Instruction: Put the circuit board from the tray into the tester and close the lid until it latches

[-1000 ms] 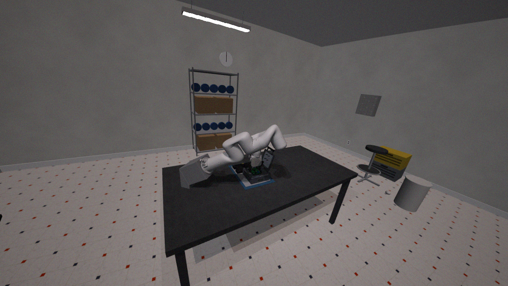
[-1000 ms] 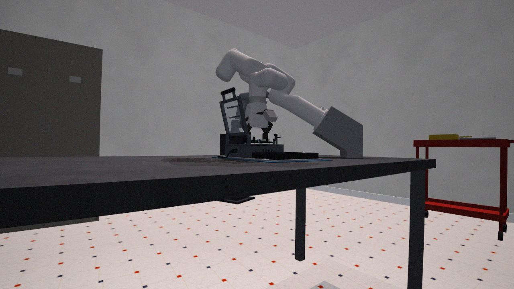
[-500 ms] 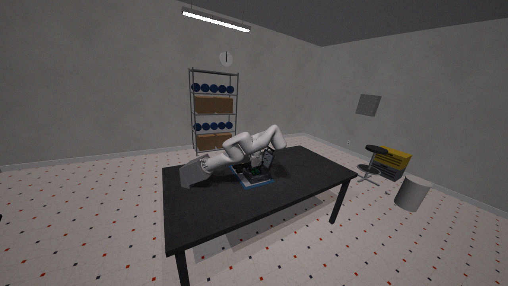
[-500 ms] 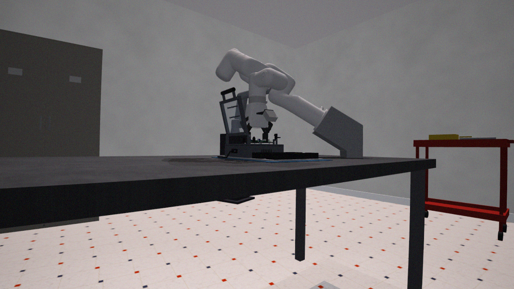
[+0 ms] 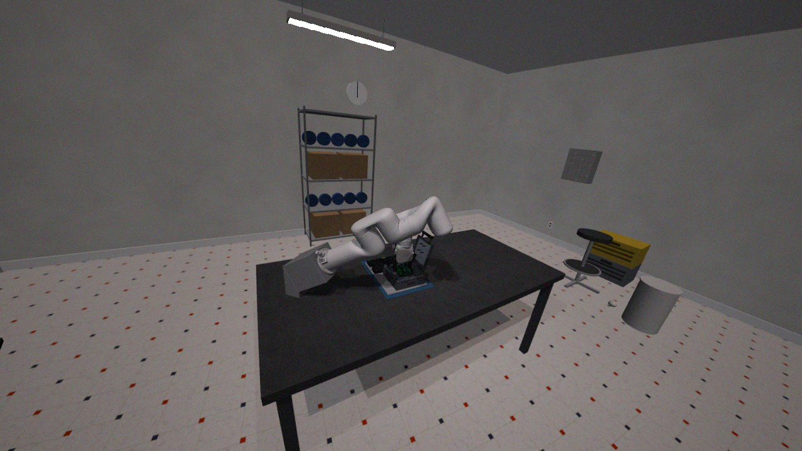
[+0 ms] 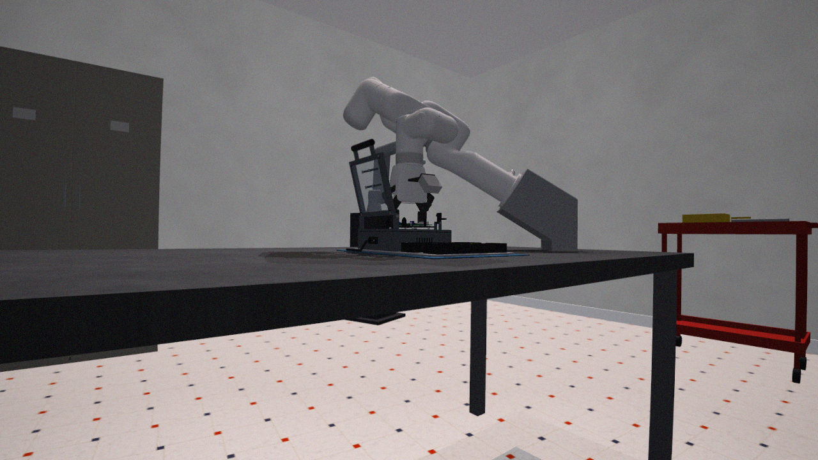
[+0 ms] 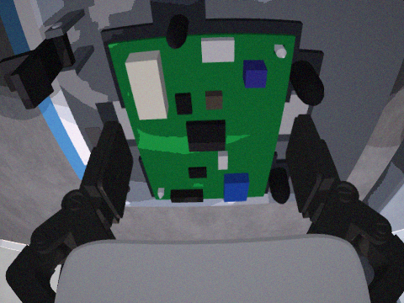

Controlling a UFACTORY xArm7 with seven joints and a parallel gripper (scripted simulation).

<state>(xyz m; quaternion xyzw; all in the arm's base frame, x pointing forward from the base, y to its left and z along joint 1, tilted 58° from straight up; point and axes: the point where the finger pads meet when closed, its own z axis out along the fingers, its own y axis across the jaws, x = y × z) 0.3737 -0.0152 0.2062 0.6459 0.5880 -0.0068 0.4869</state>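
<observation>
Right now my hand is 1 cm above the circuit board. The rest, counted from my hand: tester: 4 cm ahead, 2 cm to the left, 3 cm above; lid: 11 cm ahead, 5 cm to the right, 10 cm above; latch hook: 4 cm behind, 8 cm to the left, 1 cm above.
</observation>
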